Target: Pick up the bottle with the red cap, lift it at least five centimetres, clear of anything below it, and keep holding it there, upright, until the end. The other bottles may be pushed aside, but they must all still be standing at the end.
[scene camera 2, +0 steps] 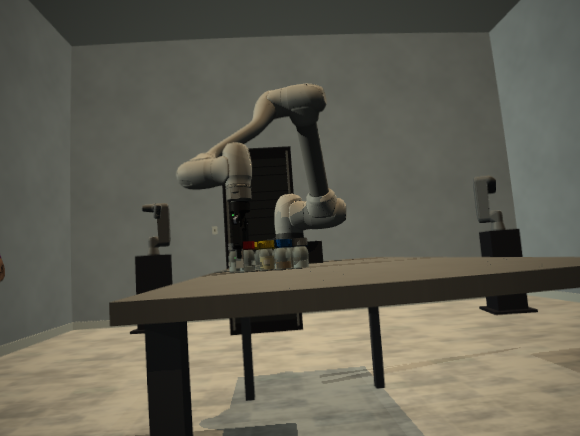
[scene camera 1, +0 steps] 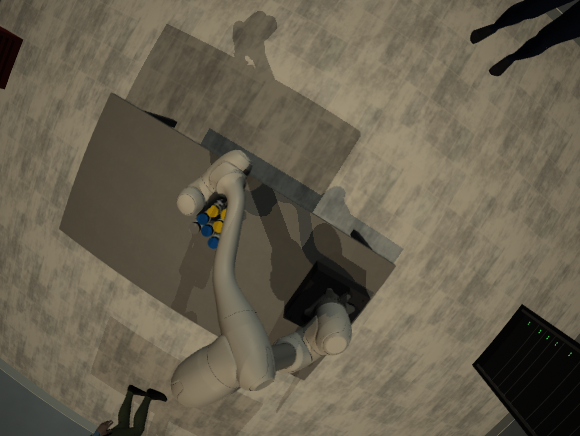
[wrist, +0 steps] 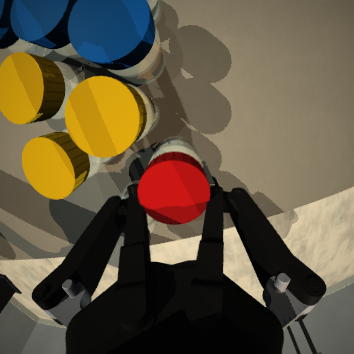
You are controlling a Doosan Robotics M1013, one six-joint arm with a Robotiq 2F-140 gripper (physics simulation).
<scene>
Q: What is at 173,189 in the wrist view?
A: A red-capped bottle.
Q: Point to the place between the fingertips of the gripper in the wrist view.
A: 177,172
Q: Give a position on a yellow-capped bottle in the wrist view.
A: At 103,116
</scene>
